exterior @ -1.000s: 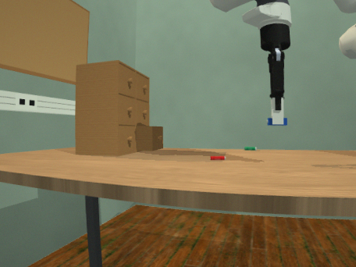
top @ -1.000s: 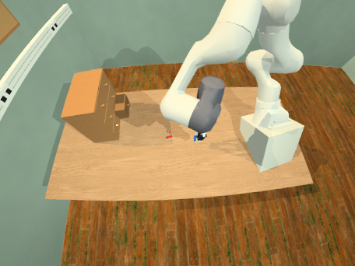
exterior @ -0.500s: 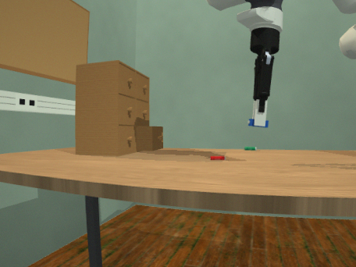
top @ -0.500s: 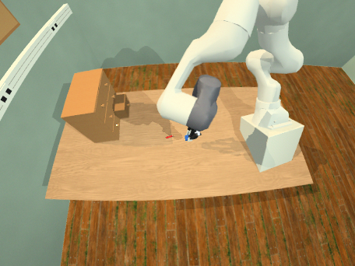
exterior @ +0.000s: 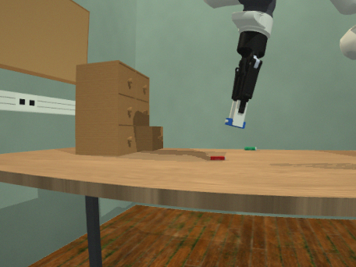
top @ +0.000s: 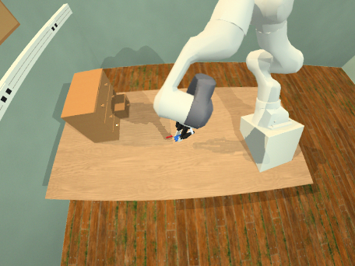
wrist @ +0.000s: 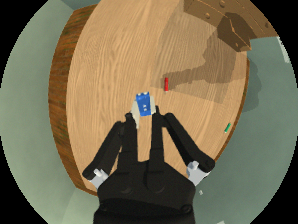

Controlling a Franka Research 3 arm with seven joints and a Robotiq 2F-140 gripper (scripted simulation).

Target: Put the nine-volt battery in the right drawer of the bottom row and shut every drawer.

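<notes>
Now: hand 60 mm short of the red cylinder, 50 mm to the left of it and 120 mm above it. Also, from my hand: nine-volt battery 20 mm ahead, 10 mm to the left, 20 mm below; green cylinder 30 mm behind, 410 mm to the right, 120 mm below.
</notes>
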